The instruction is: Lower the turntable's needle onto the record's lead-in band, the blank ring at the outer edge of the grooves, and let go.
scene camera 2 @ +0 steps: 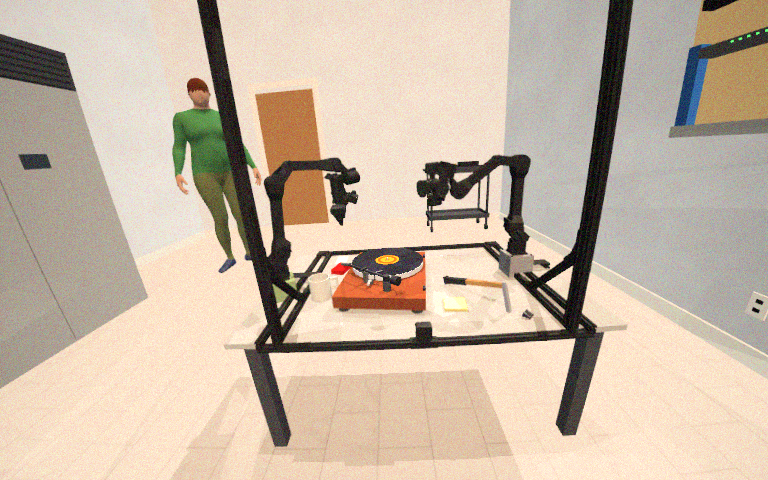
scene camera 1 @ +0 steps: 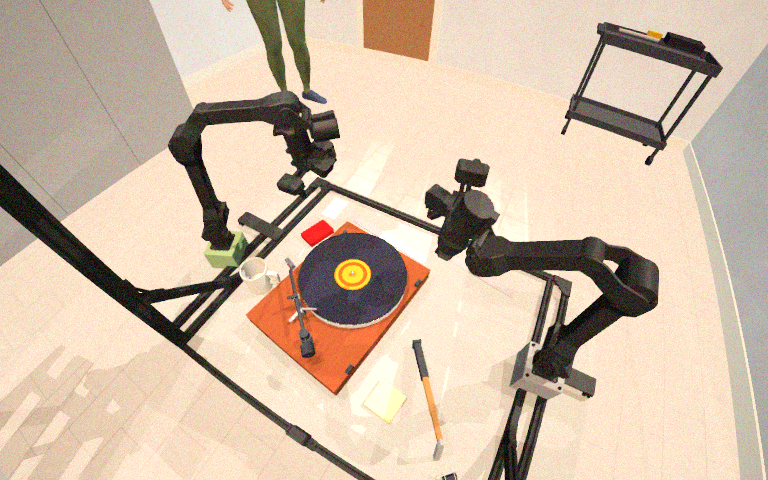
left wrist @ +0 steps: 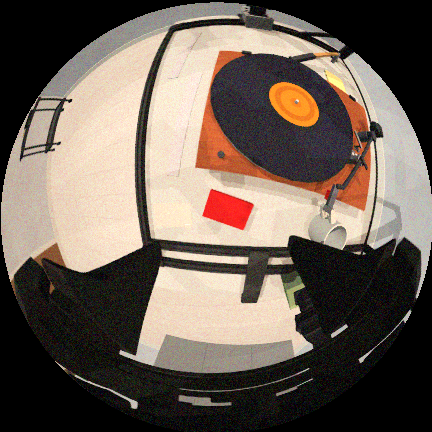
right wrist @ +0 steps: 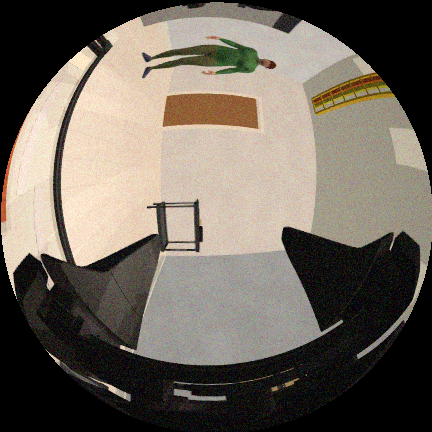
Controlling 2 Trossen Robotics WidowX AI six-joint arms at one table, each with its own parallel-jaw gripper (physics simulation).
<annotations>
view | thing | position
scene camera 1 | my left gripper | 314,186
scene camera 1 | my right gripper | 474,174
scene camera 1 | hammer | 416,344
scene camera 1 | white mug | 255,273
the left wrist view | my left gripper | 226,246
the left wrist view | white mug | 323,228
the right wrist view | my right gripper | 222,237
</annotations>
